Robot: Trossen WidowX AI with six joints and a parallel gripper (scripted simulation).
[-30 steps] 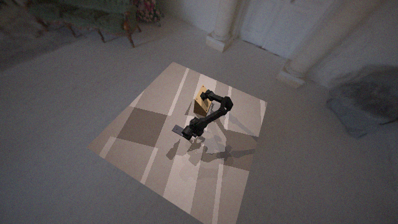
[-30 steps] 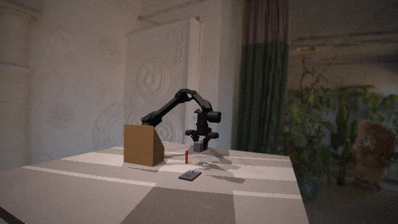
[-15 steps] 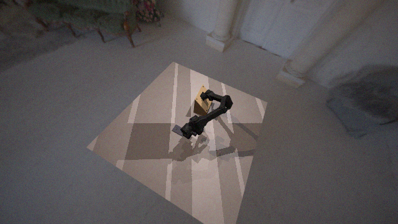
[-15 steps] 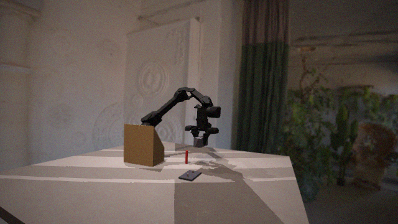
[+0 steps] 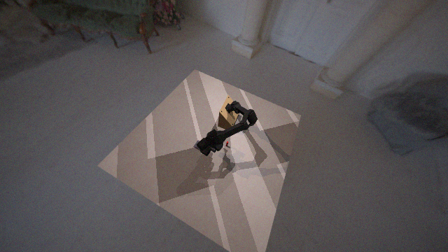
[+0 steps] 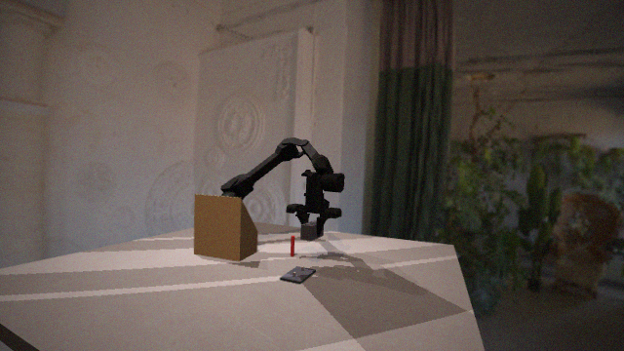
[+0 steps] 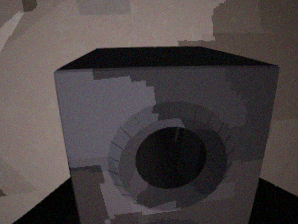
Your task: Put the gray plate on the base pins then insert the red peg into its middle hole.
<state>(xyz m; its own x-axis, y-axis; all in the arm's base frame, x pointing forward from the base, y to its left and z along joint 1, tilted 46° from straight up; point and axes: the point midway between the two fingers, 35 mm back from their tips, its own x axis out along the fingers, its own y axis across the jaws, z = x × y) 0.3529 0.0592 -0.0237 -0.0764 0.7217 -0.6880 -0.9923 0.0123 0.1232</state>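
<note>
The base is 10 mm behind my gripper tip, 90 mm to the right of it and 100 mm below it. From my gripper tip the other things lie so: red peg: 110 mm behind, 90 mm to the left, 70 mm below; gray plate: 30 mm above.
</note>
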